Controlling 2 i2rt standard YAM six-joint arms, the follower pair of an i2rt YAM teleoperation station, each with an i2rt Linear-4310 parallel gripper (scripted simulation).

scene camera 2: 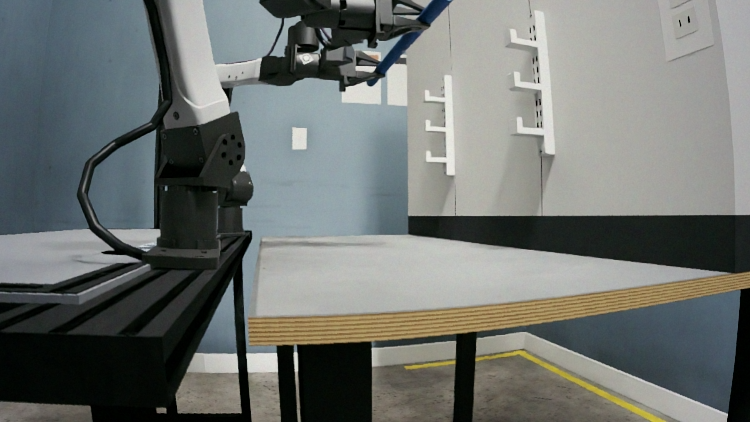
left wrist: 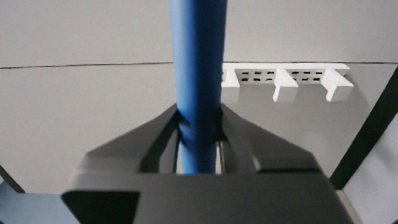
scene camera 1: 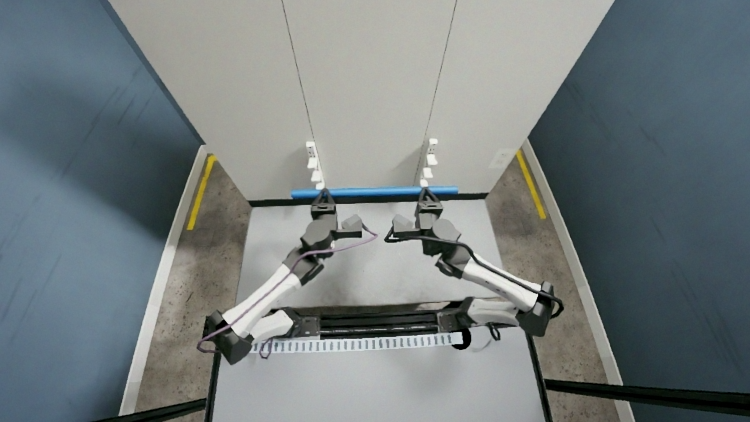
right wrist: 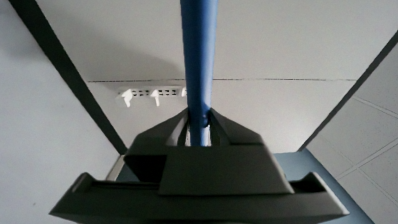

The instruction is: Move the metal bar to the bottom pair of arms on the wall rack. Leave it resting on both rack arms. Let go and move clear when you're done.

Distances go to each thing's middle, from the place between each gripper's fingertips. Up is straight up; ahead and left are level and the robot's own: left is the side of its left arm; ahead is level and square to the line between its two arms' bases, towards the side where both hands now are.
My right hand is 150 mm to the right of the blue metal bar (scene camera 1: 383, 191).
Now: the blue metal bar 150 mm to the right of my left hand.
